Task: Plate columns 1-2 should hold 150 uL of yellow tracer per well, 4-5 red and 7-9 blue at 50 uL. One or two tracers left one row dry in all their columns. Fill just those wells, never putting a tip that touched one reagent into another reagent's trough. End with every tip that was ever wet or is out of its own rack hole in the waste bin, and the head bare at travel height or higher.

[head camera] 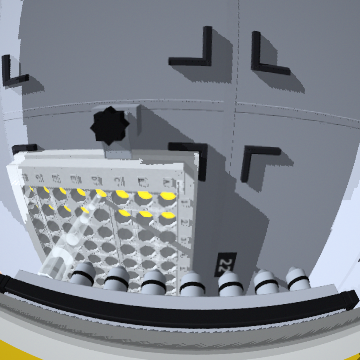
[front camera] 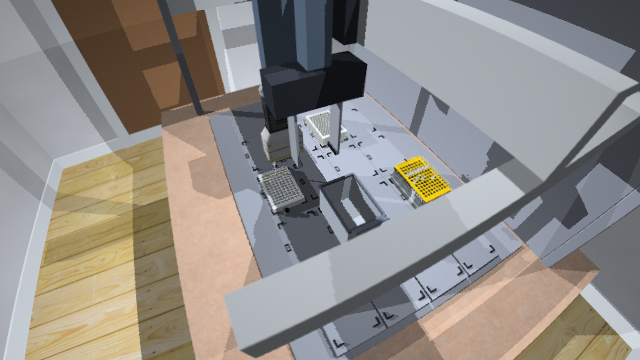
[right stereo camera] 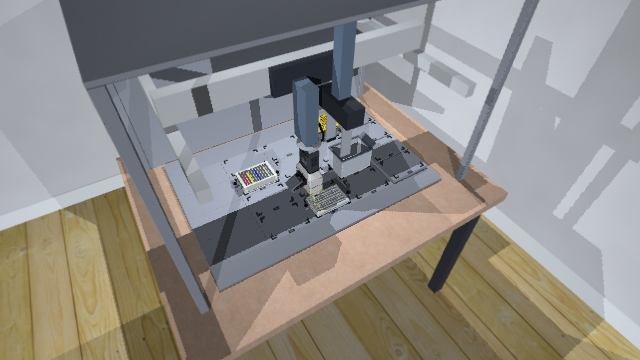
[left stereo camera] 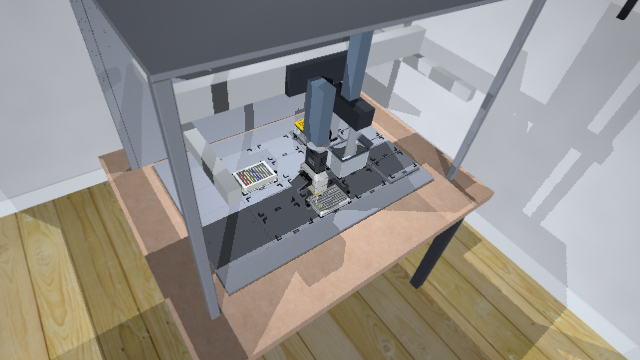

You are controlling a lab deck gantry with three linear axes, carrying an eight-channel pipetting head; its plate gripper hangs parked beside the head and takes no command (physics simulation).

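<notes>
The plate (front camera: 281,190) (head camera: 155,170) (left stereo camera: 328,200) (right stereo camera: 328,200) lies under the pipetting head (front camera: 281,144) (left stereo camera: 315,175) (right stereo camera: 312,177). One clear tip (head camera: 72,237) is on the head, its lower end at well D1. No coloured liquid shows in it. Yellow shows in D1 and its column 1 neighbours; in column 2, D2 (head camera: 102,215) shows no yellow. The other seven nozzles are bare. The yellow tip rack (front camera: 422,179) (left stereo camera: 300,125) (right stereo camera: 322,122) and waste bin (front camera: 332,212) (left stereo camera: 350,166) (right stereo camera: 352,167) stand apart. My gripper (front camera: 315,159) hangs open and empty beside the head.
The white trough block (front camera: 325,126) (left stereo camera: 255,177) (right stereo camera: 257,177) stands behind the plate on the deck, with red, yellow and blue liquid in its troughs. A black knob (head camera: 110,125) sits at the plate's edge. Black corner brackets mark the deck positions.
</notes>
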